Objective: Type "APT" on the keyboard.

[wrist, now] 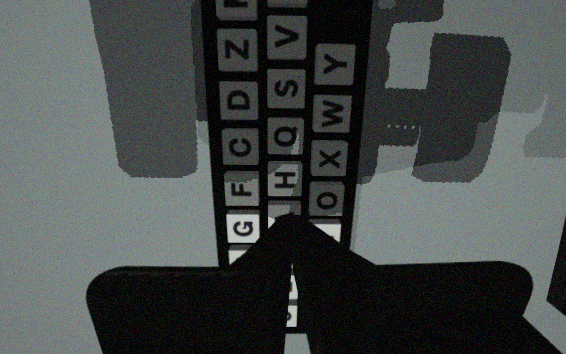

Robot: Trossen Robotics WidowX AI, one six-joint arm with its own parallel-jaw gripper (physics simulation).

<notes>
I see my gripper [290, 225] and a black keyboard [285, 94].
</notes>
